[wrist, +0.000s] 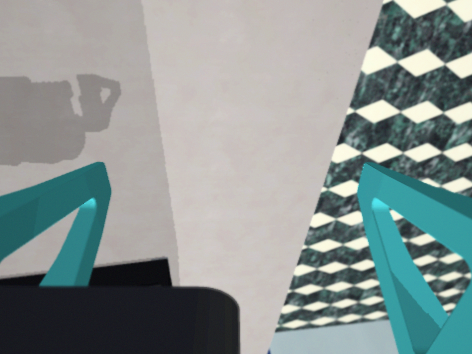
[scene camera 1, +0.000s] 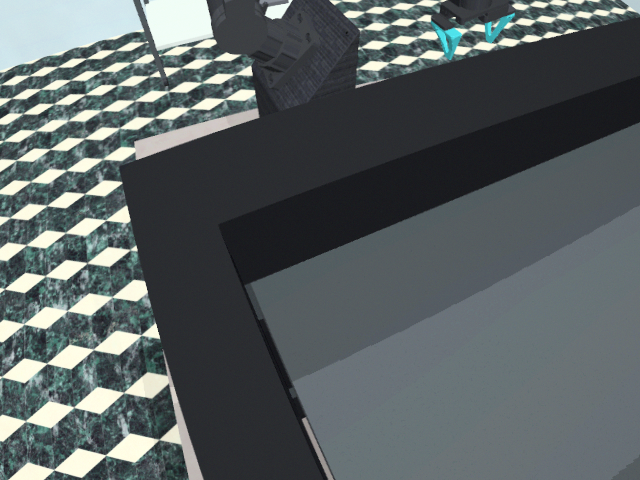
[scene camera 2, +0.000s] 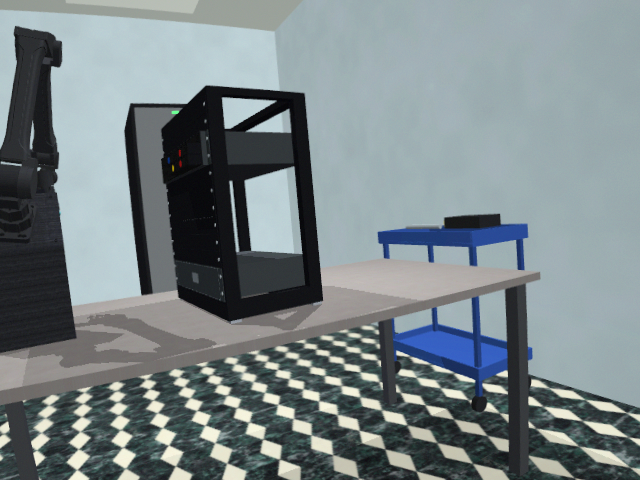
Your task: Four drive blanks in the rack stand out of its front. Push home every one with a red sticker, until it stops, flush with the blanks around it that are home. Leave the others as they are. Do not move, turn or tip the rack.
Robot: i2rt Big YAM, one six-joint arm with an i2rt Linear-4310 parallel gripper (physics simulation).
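The black rack (scene camera 1: 175,217) (scene camera 2: 307,206) stands upright on the table. In scene camera 2 its front is seen at a steep angle. Four small stickers show on dark blanks in its upper part: an upper red sticker (scene camera 2: 179,153), a lower red sticker (scene camera 2: 180,163) just below it, a blue sticker (scene camera 2: 168,160) and a yellow sticker (scene camera 2: 172,168) further left. How far each blank stands out cannot be told at this size. My gripper (scene camera 1: 470,48) (wrist: 234,176) is open, with cyan fingers wide apart and empty, away from the rack front. Scene camera 1 hides the rack front.
The table (scene camera 2: 439,279) (wrist: 240,100) carries the rack and the dark block (scene camera 2: 36,289) under the arm. A grey cabinet (scene camera 2: 155,206) stands behind the rack. A blue cart (scene camera 2: 485,237) with a black box (scene camera 2: 471,221) on top stands beyond the table.
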